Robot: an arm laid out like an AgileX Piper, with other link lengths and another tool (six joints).
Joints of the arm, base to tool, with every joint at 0 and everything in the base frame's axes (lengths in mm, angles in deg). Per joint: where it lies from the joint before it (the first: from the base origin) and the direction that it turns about. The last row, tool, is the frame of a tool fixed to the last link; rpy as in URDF.
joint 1: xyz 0 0 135.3 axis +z
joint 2: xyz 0 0 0 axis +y
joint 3: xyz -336.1 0 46 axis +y
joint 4: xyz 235.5 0 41.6 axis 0.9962 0 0.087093
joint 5: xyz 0 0 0 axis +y
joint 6: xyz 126 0 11 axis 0.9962 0 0.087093
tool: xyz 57.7 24 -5 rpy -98.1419 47.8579 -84.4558
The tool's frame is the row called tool.
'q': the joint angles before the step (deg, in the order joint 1, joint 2, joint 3, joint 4, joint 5, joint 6). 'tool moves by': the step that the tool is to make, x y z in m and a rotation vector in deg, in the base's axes. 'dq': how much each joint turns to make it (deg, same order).
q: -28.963 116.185 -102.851 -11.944 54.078 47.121
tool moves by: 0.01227 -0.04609 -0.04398 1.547 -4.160 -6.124
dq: -4.176 6.354 -0.129 1.291 -8.576 3.873
